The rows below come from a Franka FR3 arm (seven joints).
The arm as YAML. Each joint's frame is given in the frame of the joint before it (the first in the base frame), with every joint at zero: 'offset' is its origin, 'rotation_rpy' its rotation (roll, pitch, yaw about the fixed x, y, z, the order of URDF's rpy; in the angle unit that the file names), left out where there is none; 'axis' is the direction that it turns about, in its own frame. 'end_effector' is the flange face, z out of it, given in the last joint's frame.
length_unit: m
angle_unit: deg
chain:
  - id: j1
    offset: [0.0, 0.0, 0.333]
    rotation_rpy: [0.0, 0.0, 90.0]
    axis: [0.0, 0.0, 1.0]
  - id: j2
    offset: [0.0, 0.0, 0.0]
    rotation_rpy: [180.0, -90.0, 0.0]
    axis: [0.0, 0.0, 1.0]
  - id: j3
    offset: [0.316, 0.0, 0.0]
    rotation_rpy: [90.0, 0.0, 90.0]
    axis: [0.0, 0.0, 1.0]
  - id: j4
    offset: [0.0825, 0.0, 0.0]
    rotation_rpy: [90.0, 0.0, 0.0]
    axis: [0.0, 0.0, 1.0]
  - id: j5
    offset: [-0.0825, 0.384, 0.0]
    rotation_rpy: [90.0, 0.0, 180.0]
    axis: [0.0, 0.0, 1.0]
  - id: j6
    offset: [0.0, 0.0, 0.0]
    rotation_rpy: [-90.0, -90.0, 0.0]
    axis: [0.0, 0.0, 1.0]
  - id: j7
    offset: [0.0, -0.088, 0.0]
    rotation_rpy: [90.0, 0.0, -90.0]
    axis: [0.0, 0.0, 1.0]
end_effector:
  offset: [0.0, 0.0, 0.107]
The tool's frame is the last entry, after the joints.
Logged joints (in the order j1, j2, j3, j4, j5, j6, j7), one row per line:
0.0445, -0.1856, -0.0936, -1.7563, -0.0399, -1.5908, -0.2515
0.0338, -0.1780, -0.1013, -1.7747, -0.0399, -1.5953, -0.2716
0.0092, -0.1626, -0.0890, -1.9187, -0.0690, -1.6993, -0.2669
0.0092, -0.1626, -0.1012, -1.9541, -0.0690, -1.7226, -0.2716
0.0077, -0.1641, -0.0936, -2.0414, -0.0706, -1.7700, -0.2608
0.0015, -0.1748, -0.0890, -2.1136, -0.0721, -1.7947, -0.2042
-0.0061, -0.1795, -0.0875, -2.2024, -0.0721, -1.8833, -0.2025
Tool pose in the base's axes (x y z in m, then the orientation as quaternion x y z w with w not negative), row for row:
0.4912, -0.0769, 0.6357, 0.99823, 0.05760, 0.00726, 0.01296
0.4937, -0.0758, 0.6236, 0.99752, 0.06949, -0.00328, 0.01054
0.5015, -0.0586, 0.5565, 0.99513, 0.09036, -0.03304, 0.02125
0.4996, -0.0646, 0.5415, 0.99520, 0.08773, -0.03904, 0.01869
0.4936, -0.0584, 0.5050, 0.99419, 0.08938, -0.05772, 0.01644
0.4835, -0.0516, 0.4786, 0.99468, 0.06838, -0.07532, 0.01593
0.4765, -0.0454, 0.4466, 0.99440, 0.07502, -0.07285, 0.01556
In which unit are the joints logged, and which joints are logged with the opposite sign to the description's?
The joints are logged in radians. Opposite sign: j1, j6.
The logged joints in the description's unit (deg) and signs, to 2 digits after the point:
-2.55, -10.63, -5.36, -100.63, -2.29, 91.15, -14.41
-1.94, -10.20, -5.80, -101.68, -2.29, 91.40, -15.56
-0.53, -9.32, -5.10, -109.93, -3.95, 97.36, -15.29
-0.53, -9.32, -5.80, -111.96, -3.95, 98.70, -15.56
-0.44, -9.40, -5.36, -116.96, -4.05, 101.41, -14.94
-0.09, -10.02, -5.10, -121.10, -4.13, 102.83, -11.70
0.35, -10.28, -5.01, -126.19, -4.13, 107.91, -11.60

